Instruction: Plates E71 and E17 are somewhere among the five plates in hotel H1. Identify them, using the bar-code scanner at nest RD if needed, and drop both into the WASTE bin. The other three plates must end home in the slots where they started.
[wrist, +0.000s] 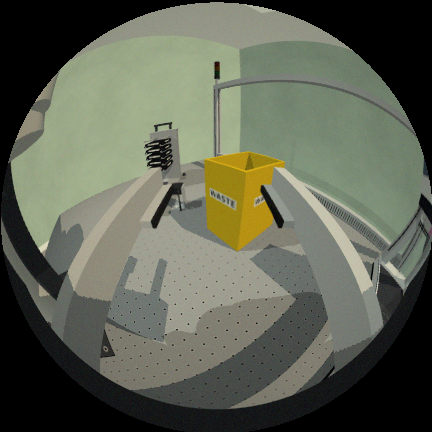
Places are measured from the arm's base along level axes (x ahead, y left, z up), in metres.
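Pixels of known places: gripper, fingertip midpoint: (216, 176).
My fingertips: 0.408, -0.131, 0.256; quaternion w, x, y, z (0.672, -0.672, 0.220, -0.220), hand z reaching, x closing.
For each thing: its middle in the pictures, then the offset to it from my fingertips, as dx, dy, dz. "pt": a spot on its surface instead. Level surfaces: height alone.
- yellow WASTE bin, body centre: (244, 196) +0.195, +0.146, -0.143
- grey upright rack, surface spot: (171, 150) pt +0.183, +0.614, -0.087
- perforated deck, surface height: dz -0.243
My gripper (216, 176) is shut with nothing held; its two black-padded fingertips stand some way apart, and no plate shows between them. The yellow WASTE bin (222, 220) stands upright beyond the fingertips, slightly right of centre; its top is open and its inner floor is hidden. A grey upright rack (173, 150) with a stack of black shelves stands farther back on the left. No label can be read on it, and I cannot tell whether it is hotel H1 or whether plates lie in it. Nest RD cannot be made out.
A small dark-topped stand (177, 188) is below the rack. A signal light (217, 70) tops a grey post behind the bin, with a curved rail running right. A grey-framed device (410, 235) shows in part at the right edge. The perforated deck (200, 280) carries broad shadows.
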